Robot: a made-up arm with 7 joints. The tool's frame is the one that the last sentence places.
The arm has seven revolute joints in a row. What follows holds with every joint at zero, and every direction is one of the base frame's.
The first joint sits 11 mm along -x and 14 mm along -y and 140 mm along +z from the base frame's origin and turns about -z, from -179.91 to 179.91 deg.
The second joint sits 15 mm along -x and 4 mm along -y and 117 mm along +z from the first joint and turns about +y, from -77.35 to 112.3 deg.
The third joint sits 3 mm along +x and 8 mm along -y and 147 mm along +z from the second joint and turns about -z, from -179.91 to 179.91 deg.
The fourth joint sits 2 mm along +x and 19 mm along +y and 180 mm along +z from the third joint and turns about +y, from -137.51 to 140.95 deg.
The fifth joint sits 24 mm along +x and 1 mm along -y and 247 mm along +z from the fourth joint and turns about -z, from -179.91 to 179.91 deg.
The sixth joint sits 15 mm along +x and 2 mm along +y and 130 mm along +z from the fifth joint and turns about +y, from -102.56 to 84.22 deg.
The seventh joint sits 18 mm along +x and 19 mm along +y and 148 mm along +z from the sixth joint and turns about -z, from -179.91 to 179.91 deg.
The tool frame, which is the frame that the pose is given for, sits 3 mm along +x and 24 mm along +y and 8 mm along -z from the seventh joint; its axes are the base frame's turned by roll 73.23, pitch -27.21 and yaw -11.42 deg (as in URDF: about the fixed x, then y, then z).
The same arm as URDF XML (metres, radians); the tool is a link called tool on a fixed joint. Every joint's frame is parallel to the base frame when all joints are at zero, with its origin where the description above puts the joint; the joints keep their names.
<robot name="arm">
  <joint name="joint 1" type="revolute">
    <parent link="base"/>
    <child link="link1"/>
    <origin xyz="-0.0110 -0.0140 0.1400" rpy="0.0000 0.0000 0.0000"/>
    <axis xyz="0 0 -1"/>
    <limit lower="-3.1400" upper="3.1400"/>
  </joint>
  <joint name="joint 2" type="revolute">
    <parent link="link1"/>
    <child link="link2"/>
    <origin xyz="-0.0150 -0.0040 0.1170" rpy="0.0000 0.0000 0.0000"/>
    <axis xyz="0 1 0"/>
    <limit lower="-1.3500" upper="1.9600"/>
  </joint>
  <joint name="joint 3" type="revolute">
    <parent link="link2"/>
    <child link="link3"/>
    <origin xyz="0.0030 -0.0080 0.1470" rpy="0.0000 0.0000 0.0000"/>
    <axis xyz="0 0 -1"/>
    <limit lower="-3.1400" upper="3.1400"/>
  </joint>
  <joint name="joint 4" type="revolute">
    <parent link="link3"/>
    <child link="link4"/>
    <origin xyz="0.0020 0.0190 0.1800" rpy="0.0000 0.0000 0.0000"/>
    <axis xyz="0 1 0"/>
    <limit lower="-2.4000" upper="2.4600"/>
  </joint>
  <joint name="joint 5" type="revolute">
    <parent link="link4"/>
    <child link="link5"/>
    <origin xyz="0.0240 -0.0010 0.2470" rpy="0.0000 0.0000 0.0000"/>
    <axis xyz="0 0 -1"/>
    <limit lower="-3.1400" upper="3.1400"/>
  </joint>
  <joint name="joint 6" type="revolute">
    <parent link="link5"/>
    <child link="link6"/>
    <origin xyz="0.0150 0.0020 0.1300" rpy="0.0000 0.0000 0.0000"/>
    <axis xyz="0 1 0"/>
    <limit lower="-1.7900" upper="1.4699"/>
  </joint>
  <joint name="joint 7" type="revolute">
    <parent link="link6"/>
    <child link="link7"/>
    <origin xyz="0.0180 0.0190 0.1480" rpy="0.0000 0.0000 0.0000"/>
    <axis xyz="0 0 -1"/>
    <limit lower="-3.1400" upper="3.1400"/>
  </joint>
  <joint name="tool_fixed" type="fixed">
    <parent link="link7"/>
    <child link="tool"/>
    <origin xyz="0.0030 0.0240 -0.0080" rpy="1.2781 -0.4749 -0.1993"/>
  </joint>
  <link name="base"/>
  <link name="link1"/>
  <link name="link2"/>
  <link name="link3"/>
  <link name="link4"/>
  <link name="link5"/>
  <link name="link6"/>
  <link name="link7"/>
  <link name="tool"/>
</robot>

